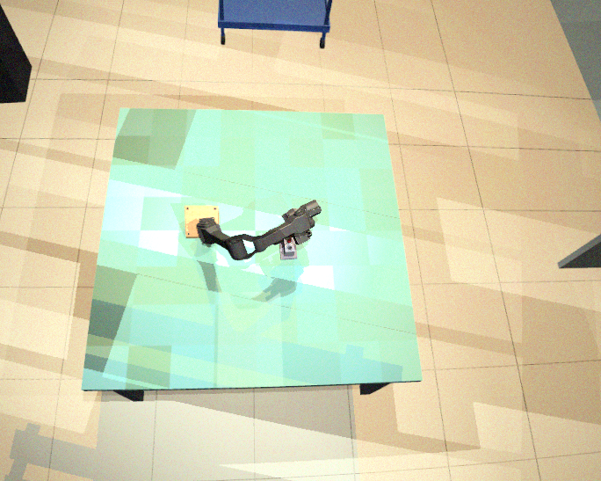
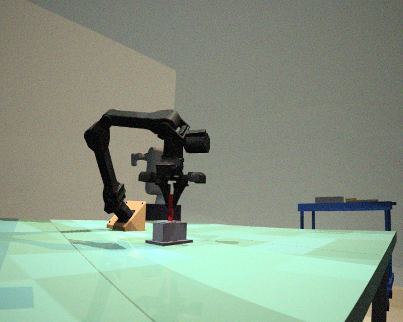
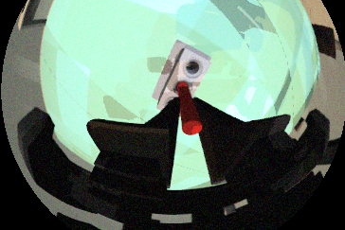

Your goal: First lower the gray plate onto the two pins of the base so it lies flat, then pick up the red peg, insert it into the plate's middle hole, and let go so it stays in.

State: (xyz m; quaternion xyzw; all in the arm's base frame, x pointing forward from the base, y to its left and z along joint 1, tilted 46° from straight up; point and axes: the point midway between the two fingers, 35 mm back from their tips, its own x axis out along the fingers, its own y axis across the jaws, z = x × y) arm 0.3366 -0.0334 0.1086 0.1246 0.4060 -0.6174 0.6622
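Now: gripper tip right at the red peg. Round my gripper tip: gray plate 5 cm below; then base 9 cm below.
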